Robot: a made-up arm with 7 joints.
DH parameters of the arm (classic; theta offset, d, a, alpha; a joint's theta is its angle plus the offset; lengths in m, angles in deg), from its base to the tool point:
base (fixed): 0 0.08 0 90
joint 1: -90 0.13 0.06 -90
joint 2: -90 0.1 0.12 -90
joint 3: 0 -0.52 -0.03 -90
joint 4: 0 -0.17 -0.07 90
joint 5: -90 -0.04 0.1 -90
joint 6: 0 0.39 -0.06 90
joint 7: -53.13 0 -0.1 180
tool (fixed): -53.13 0.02 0 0
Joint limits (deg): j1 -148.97..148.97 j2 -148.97..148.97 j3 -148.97..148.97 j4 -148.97..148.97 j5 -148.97..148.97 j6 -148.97..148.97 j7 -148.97..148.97
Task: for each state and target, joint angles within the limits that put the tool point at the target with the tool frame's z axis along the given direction. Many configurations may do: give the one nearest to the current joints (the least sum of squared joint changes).
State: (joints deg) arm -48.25 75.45 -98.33 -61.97 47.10 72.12 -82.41
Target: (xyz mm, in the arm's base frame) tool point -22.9 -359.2 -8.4 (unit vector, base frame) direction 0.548 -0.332 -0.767
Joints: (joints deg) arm -51.43 48.92 -109.39 -105.07 37.10 44.00 -88.74
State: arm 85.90 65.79 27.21 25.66 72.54 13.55 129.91
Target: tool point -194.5 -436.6 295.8 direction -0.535 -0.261 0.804
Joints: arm 72.21 59.83 39.54 32.28 111.21 21.44 102.87
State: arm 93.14 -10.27 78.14 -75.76 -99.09 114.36 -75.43
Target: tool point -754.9 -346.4 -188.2 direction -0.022 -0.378 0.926
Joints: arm 99.41 -38.11 112.03 -102.32 -74.85 146.97 -90.46
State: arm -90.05 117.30 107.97 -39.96 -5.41 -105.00 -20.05
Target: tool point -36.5 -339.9 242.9 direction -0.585 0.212 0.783
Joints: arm -87.59 81.66 128.73 -60.57 23.99 -82.80 -26.67
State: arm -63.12 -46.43 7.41 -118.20 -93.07 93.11 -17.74
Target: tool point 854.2 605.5 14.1 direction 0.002 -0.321 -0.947
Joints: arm -62.60 -62.05 24.78 -105.96 -136.92 114.12 -20.88
